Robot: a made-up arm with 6 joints.
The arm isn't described. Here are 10 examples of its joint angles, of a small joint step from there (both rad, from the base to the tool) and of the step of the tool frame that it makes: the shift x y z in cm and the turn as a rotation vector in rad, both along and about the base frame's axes.
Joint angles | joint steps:
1: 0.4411 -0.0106 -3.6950 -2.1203 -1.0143 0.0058 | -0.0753 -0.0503 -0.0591 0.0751 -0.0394 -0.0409
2: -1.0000 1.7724 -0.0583 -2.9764 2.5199 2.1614 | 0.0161 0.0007 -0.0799 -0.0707 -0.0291 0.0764
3: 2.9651 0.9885 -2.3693 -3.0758 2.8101 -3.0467 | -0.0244 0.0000 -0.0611 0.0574 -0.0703 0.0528
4: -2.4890 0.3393 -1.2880 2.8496 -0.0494 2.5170 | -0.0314 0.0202 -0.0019 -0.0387 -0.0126 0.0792
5: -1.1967 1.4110 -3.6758 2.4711 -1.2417 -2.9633 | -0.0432 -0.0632 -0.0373 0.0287 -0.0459 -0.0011
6: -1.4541 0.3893 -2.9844 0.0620 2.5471 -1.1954 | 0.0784 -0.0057 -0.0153 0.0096 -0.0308 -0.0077
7: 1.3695 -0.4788 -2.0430 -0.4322 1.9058 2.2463 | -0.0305 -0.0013 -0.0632 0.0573 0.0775 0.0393
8: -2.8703 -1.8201 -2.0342 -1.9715 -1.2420 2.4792 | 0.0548 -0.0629 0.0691 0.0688 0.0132 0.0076
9: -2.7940 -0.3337 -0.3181 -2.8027 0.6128 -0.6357 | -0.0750 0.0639 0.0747 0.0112 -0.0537 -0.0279
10: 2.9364 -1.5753 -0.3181 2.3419 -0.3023 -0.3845 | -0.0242 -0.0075 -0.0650 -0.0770 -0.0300 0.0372
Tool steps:
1: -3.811 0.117 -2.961 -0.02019 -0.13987 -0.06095
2: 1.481 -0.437 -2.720 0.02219 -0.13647 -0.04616
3: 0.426 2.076 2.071 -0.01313 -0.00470 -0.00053
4: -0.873 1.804 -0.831 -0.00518 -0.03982 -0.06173
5: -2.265 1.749 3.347 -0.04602 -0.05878 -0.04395
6: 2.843 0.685 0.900 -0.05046 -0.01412 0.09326
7: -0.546 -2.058 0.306 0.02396 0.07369 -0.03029
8: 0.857 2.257 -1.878 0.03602 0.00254 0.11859
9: 3.768 3.254 -4.836 0.06276 -0.18401 -0.06270
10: 2.127 0.938 3.235 0.04094 0.05349 -0.06697
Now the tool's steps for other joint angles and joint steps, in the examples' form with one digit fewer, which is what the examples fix.
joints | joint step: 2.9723 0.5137 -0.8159 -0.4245 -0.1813 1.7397 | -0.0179 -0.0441 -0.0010 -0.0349 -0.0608 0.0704
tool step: -0.99 0.33 3.03 -0.0308 0.1007 -0.0375
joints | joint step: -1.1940 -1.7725 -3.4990 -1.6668 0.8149 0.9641 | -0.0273 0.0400 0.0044 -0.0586 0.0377 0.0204
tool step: 0.58 1.61 2.54 0.0303 -0.0103 0.0262
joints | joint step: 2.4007 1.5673 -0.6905 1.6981 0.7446 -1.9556 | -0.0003 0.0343 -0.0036 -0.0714 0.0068 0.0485
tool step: 0.93 -1.02 0.34 -0.0676 -0.0234 0.0146
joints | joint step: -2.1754 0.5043 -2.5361 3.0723 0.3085 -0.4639 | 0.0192 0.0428 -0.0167 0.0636 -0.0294 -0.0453
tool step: 0.47 -2.03 -2.34 0.0319 -0.0510 0.0151
